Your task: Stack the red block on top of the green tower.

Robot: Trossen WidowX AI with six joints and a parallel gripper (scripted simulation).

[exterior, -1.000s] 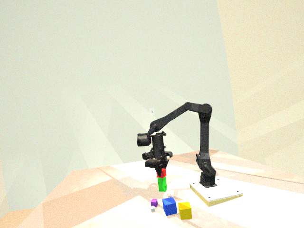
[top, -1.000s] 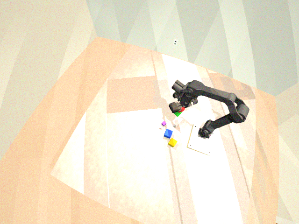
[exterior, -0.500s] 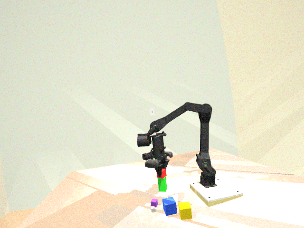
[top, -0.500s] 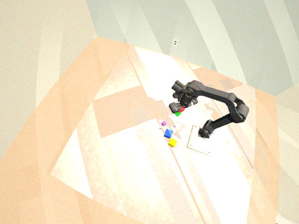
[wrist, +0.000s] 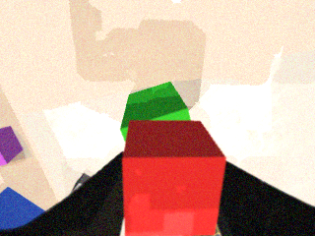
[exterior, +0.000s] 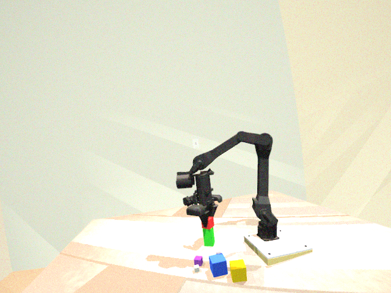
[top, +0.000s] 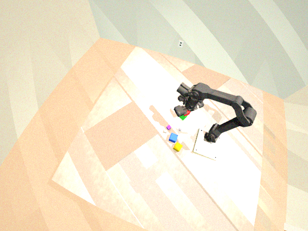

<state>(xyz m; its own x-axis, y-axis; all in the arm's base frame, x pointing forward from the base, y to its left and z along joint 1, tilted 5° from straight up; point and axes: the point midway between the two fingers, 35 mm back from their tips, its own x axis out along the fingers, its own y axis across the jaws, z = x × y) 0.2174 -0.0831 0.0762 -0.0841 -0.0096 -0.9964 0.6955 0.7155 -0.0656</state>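
My gripper tip is 10 mm below the red block. The rest, counted from my gripper tip: blue block (170 mm to the left, 60 mm below, 20 mm ahead); then yellow block (220 mm to the left, 60 mm below, 30 mm behind); then small purple block (110 mm to the left, 70 mm below, 70 mm ahead).
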